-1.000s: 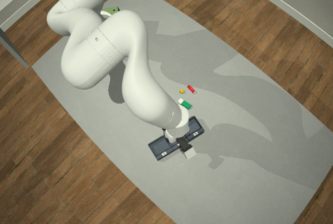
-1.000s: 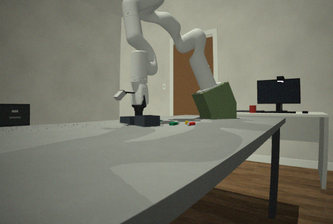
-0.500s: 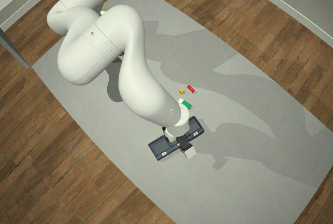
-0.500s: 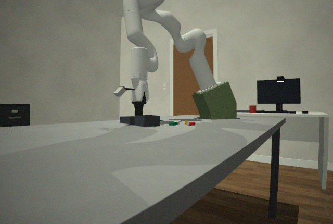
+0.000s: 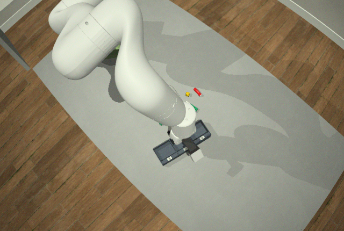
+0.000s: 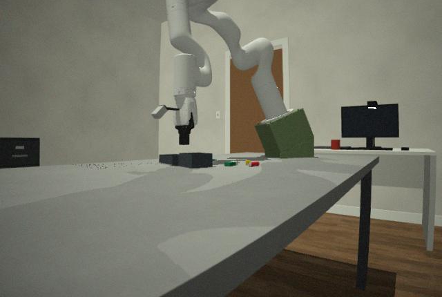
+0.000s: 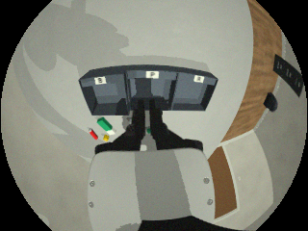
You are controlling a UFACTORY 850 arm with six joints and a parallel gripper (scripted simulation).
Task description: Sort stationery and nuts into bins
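Right now my hand is 8 cm past the white bolt, 8 cm to the right of it and 9 cm above it. Also, from my hand: green cylinder (14 cm behind, 4 cm to the left, 9 cm below); black nut (8 cm behind, 1 cm to the left, 9 cm below); dark bin row (1 cm behind, 1 cm to the right, 7 cm below).
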